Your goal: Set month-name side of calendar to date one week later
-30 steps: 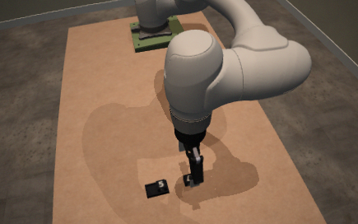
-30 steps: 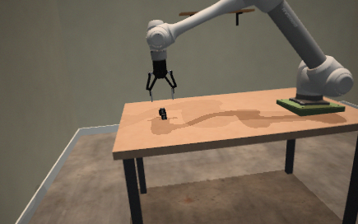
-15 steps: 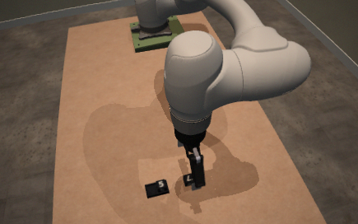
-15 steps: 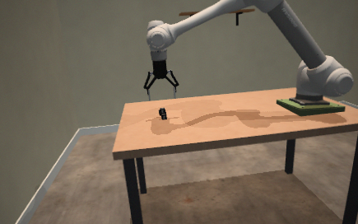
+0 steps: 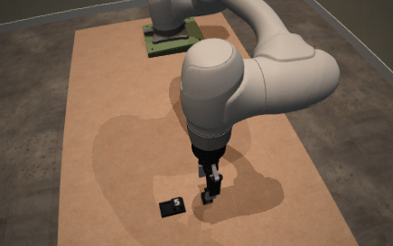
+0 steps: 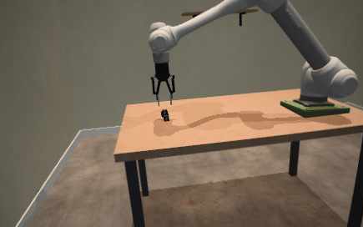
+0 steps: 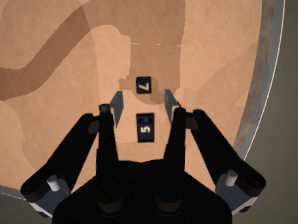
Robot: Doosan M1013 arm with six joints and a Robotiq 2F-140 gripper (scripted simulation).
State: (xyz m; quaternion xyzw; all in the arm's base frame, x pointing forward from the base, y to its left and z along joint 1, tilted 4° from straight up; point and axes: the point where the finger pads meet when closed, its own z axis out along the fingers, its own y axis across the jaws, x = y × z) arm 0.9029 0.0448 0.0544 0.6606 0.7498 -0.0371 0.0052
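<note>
My gripper is now 11 cm above the black cube.
</note>
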